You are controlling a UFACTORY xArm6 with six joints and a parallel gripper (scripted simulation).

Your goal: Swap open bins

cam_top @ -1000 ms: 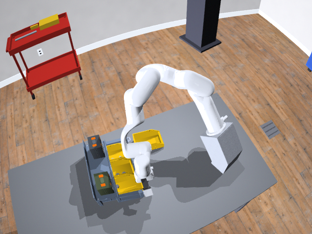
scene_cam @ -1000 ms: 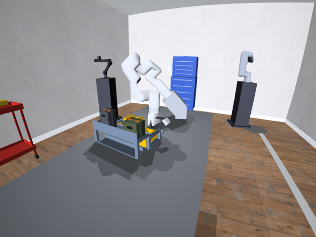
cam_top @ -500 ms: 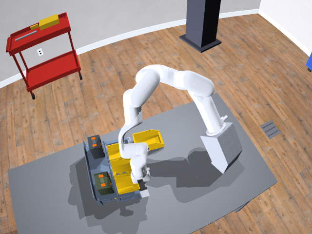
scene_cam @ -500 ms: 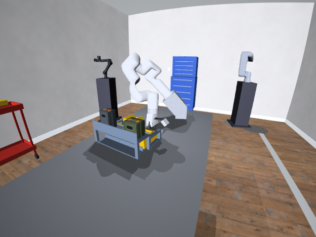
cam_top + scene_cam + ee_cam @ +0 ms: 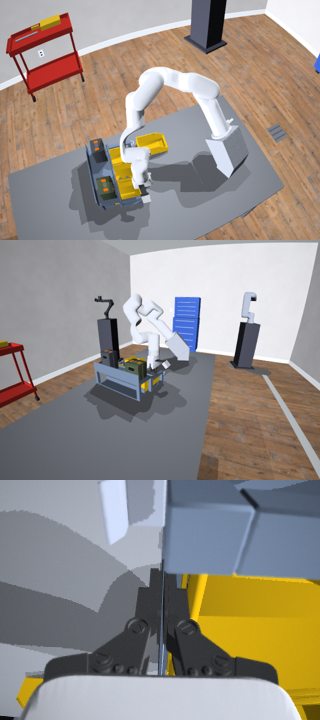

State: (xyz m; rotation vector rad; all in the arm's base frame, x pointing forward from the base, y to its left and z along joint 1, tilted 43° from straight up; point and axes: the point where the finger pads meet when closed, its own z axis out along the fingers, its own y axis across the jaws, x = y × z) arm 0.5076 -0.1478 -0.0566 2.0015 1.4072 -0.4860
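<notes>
Right now my hand is 110 mm to the left of the shelf lip, 40 mm past it and 30 mm above it. From my hand the other things lie so: olive box: 180 mm ahead, 110 mm above, 70 mm to the right; dark grey box: 280 mm to the right, 120 mm above, 90 mm ahead.
</notes>
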